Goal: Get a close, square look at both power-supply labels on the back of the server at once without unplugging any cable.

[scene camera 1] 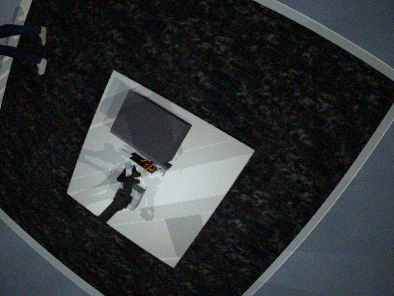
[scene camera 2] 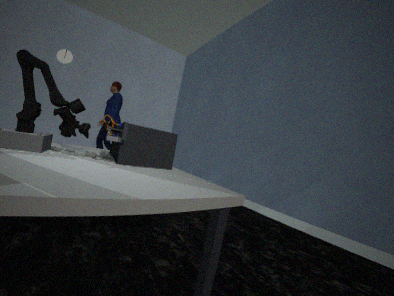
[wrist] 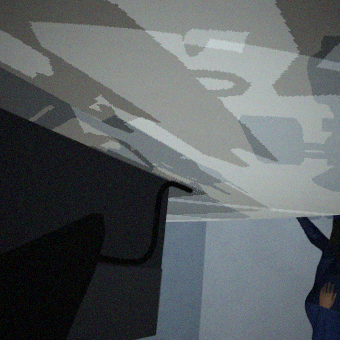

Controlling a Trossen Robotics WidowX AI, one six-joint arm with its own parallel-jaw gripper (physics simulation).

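Places are measured from the arm's base along level axes (x ahead, y left, z up), in millimetres.
Where they show: gripper, fingertip midpoint: (scene camera 1: 129, 166) (scene camera 2: 81, 137) (wrist: 219, 228); arm's base, link origin: (scene camera 1: 128, 198) (scene camera 2: 24, 131).
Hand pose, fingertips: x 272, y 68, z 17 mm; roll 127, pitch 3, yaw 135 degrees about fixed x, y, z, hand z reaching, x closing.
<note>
Each offset is from my fingertips to the top centre of the thing. "pt": to the spot under its first point. Level surfaces: height alone.
The server (scene camera 1: 150, 126) (scene camera 2: 147, 147) is a dark box on the white table @(dz -99 mm) (scene camera 1: 213, 176) (scene camera 2: 137, 188). Its back panel (scene camera 1: 147, 165) (scene camera 2: 113, 137) carries orange cables @(pt dx +123, dy -201, dz +128 mm) (scene camera 1: 149, 168) (scene camera 2: 108, 120), all plugged in. My gripper (scene camera 1: 129, 172) (scene camera 2: 76, 130) is open and empty. It hangs just off the back panel, to one side of it and above the table. The wrist view is rolled over: the table top @(dz -99 mm) (wrist: 152, 84) fills the upper part, and the server's dark side (wrist: 67, 189) with a black cable @(pt dx +214, dy +140, dz -34 mm) (wrist: 155, 219) is at the left. No power-supply label shows in the wrist view.
A person in blue (scene camera 2: 112, 111) (wrist: 324, 303) stands beyond the table, behind the server's back end. A small grey box (scene camera 1: 137, 196) sits on the table under my arm. A round clock (scene camera 2: 64, 56) hangs on the far wall.
</note>
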